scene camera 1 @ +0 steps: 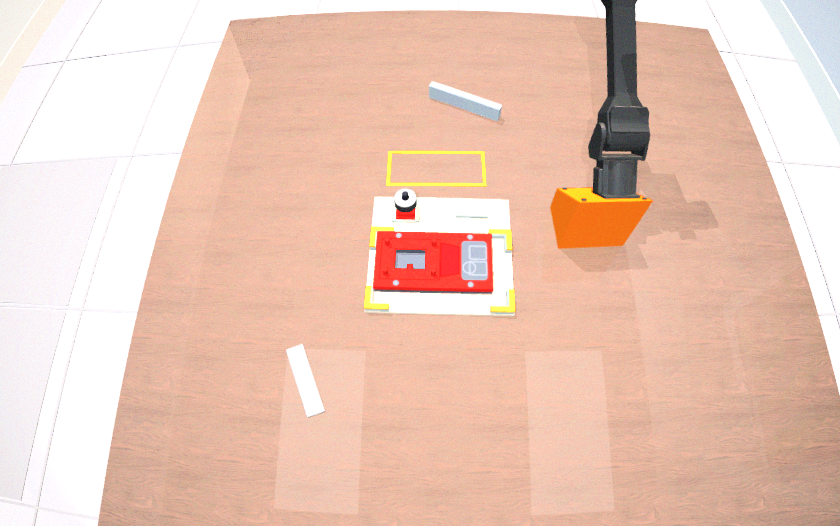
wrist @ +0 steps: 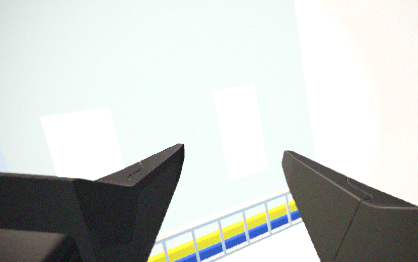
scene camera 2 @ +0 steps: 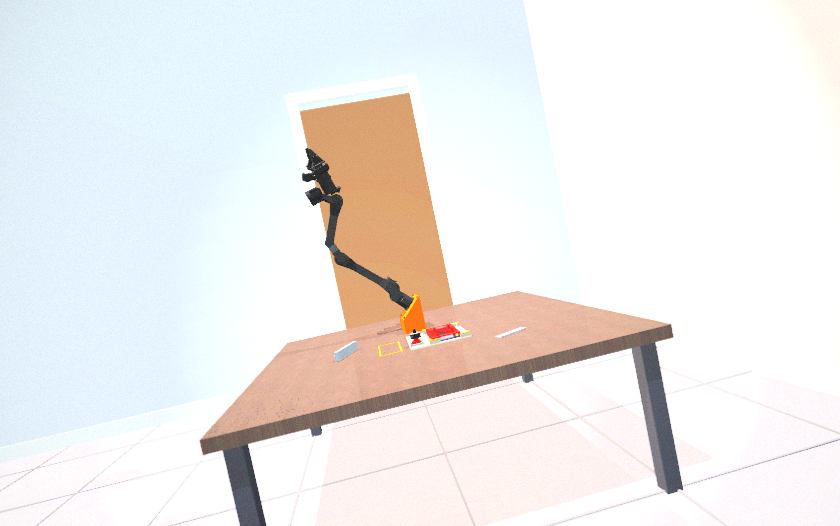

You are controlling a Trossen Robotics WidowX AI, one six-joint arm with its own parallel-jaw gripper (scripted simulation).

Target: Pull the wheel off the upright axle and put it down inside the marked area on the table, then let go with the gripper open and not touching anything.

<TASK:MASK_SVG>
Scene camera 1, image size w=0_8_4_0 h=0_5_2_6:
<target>grey bar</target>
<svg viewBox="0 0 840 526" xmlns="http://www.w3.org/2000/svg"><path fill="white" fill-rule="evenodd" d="M429 85L429 98L462 108L496 122L500 118L501 104L485 100L444 84L432 82Z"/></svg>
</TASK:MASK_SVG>
